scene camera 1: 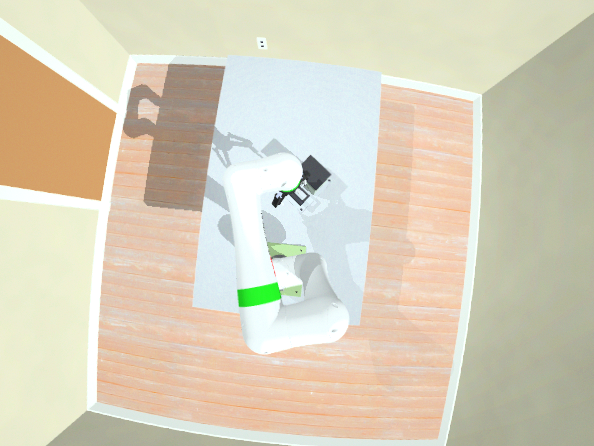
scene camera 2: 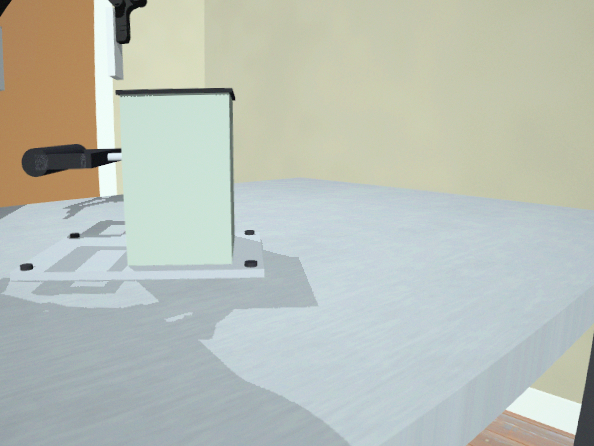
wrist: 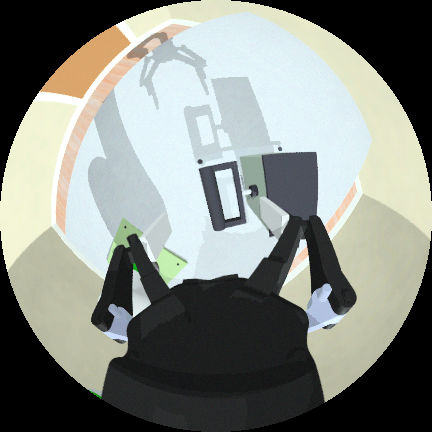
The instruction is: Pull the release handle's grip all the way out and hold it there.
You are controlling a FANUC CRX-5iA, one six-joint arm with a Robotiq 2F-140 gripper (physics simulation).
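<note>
The release handle's dark grip (scene camera 1: 298, 200) (scene camera 2: 52, 159) (wrist: 212, 200) is a rectangular frame with a thick outer bar. A short light rod (scene camera 2: 114, 157) (wrist: 247, 192) joins it to the side of a pale green box (scene camera 1: 317, 172) (scene camera 2: 177, 180) (wrist: 291, 182) with a dark top. A gap shows between grip and box. My gripper (scene camera 2: 59, 60) (wrist: 213, 214) is open and empty, above the handle, fingers pointing down. In the scene camera 2 view its pad ends hang apart, higher than the grip. The arm partly hides the gripper in the scene camera 1 view.
The box stands on a pale base plate (scene camera 2: 195, 274) with dark bolts, on a light grey table (scene camera 1: 310, 105) (scene camera 2: 425, 260) (wrist: 310, 100). The white arm (scene camera 1: 250, 230) reaches over the table. Green plates (scene camera 1: 287, 249) (wrist: 122, 230) lie near the arm's base. Walls surround the table.
</note>
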